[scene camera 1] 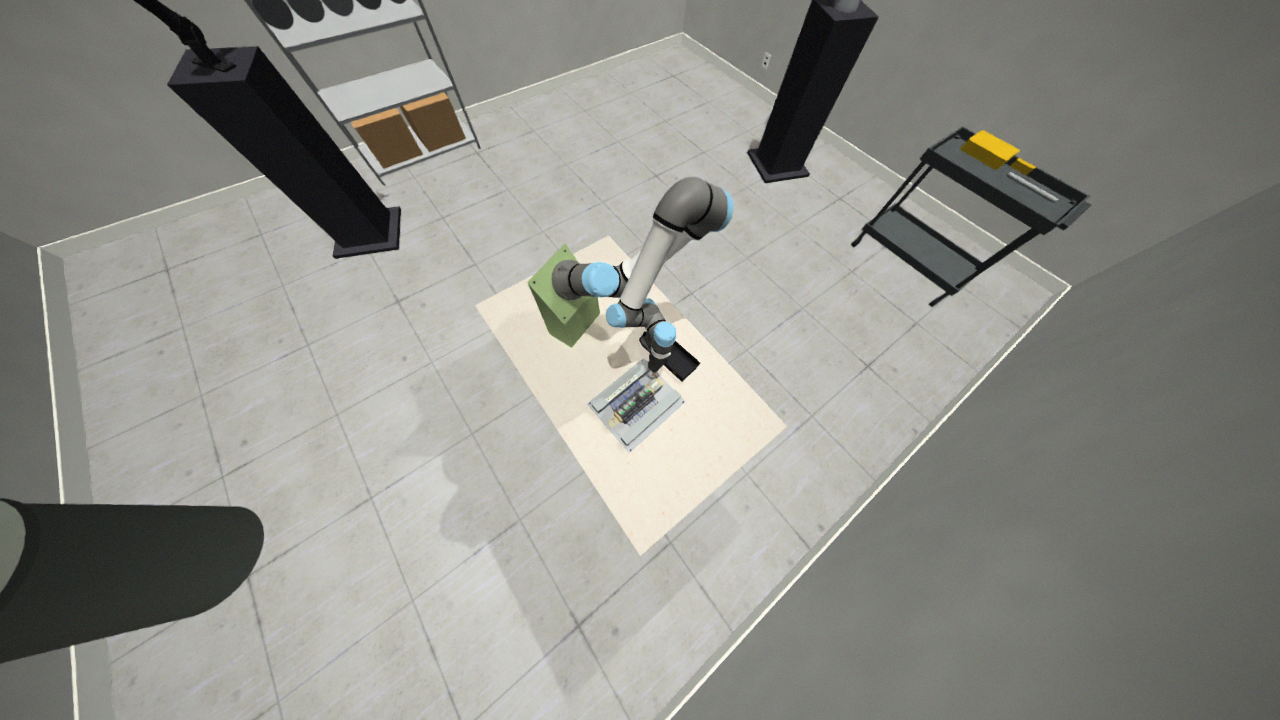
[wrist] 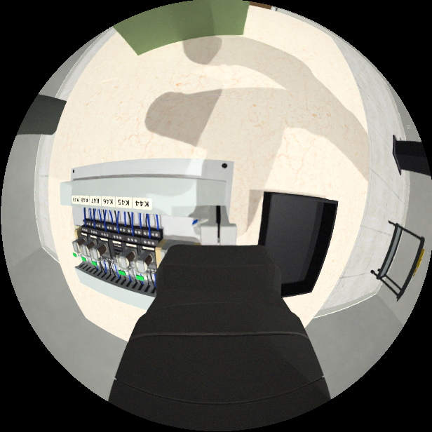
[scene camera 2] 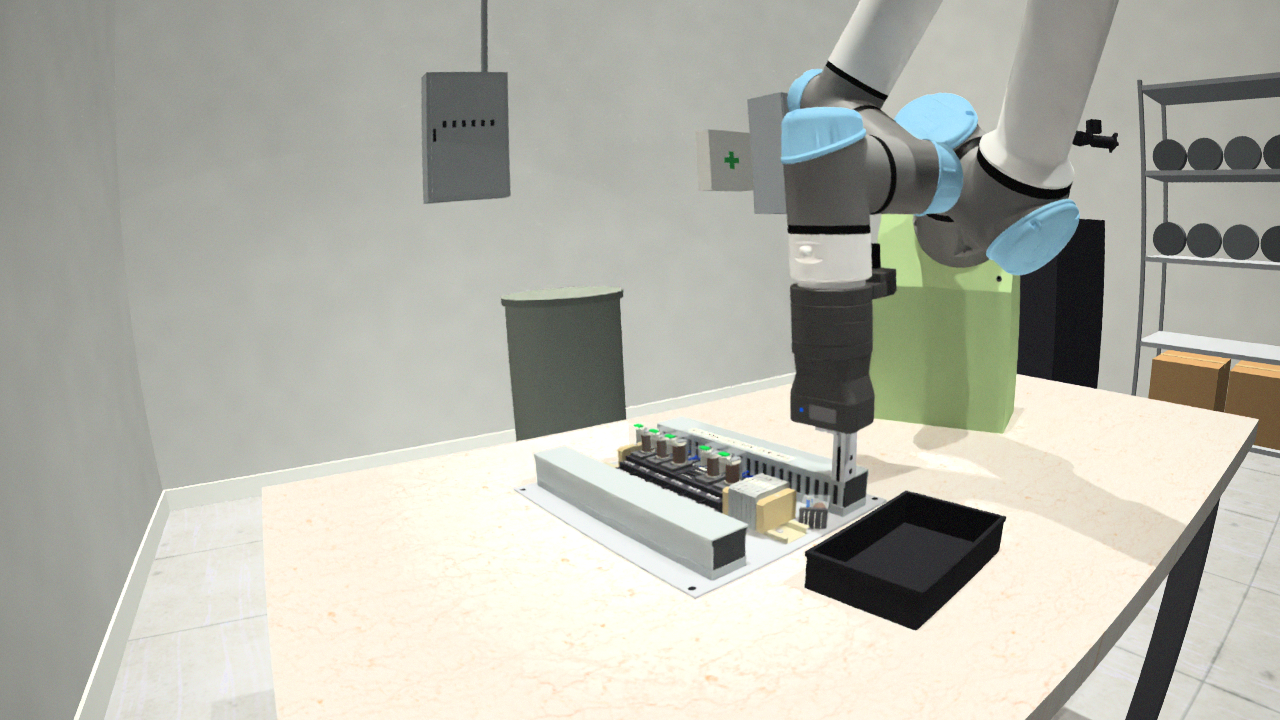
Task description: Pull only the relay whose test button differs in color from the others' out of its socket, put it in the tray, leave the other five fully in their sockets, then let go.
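Places are measured from the arm's base along level axes (x ahead, y left, z up), in millimetres.
Where they show: gripper, fingertip midpoint: (scene camera 1: 650, 366) (scene camera 2: 843, 477); arm's base, link origin: (scene camera 1: 568, 280).
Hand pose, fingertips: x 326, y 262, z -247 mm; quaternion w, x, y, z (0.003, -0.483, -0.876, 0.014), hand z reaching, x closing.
Observation:
Things, the pixels of their top centre, and the offset from my fingertips.
- loose relay, top centre: (scene camera 2: 815, 502) dx +32, dy +6, dz -19 mm
- black tray, top centre: (scene camera 2: 913, 533) (scene camera 1: 678, 358) dx -12, dy +127, dz -8 mm
- grey duct, top centre: (scene camera 2: 624, 484) (scene camera 1: 651, 415) dx +209, dy -52, dz +0 mm
- slotted duct, top centre: (scene camera 2: 752, 444) (scene camera 1: 622, 384) dx +54, dy -135, dz +0 mm
- pale power unit, top centre: (scene camera 2: 759, 483) (scene camera 1: 654, 384) dx +86, dy -8, dz +4 mm
My gripper (scene camera 1: 654, 376) (scene camera 2: 843, 474) (wrist: 217, 215) is shut and empty, low over the panel's end nearest the tray. The loose relay (scene camera 2: 818, 505) lies there, partly behind small dark terminals in scene camera 2. In the wrist view a small blue part (wrist: 195, 221) shows beside the fingers; the rest is hidden. Several relays with green buttons (scene camera 2: 679, 450) (wrist: 144, 261) stand in the socket row (wrist: 117, 245), with a gap among them near label K46. The black tray (scene camera 1: 684, 374) (scene camera 2: 863, 591) (wrist: 327, 235) stands beside the panel, and no relay shows in it.
A grey duct (scene camera 2: 640, 510) and a slotted duct (scene camera 2: 760, 445) (wrist: 170, 191) flank the socket row. A pale power unit (scene camera 2: 756, 499) stands at its end. The green robot base (scene camera 1: 568, 304) (scene camera 2: 944, 358) stands farther back on the table.

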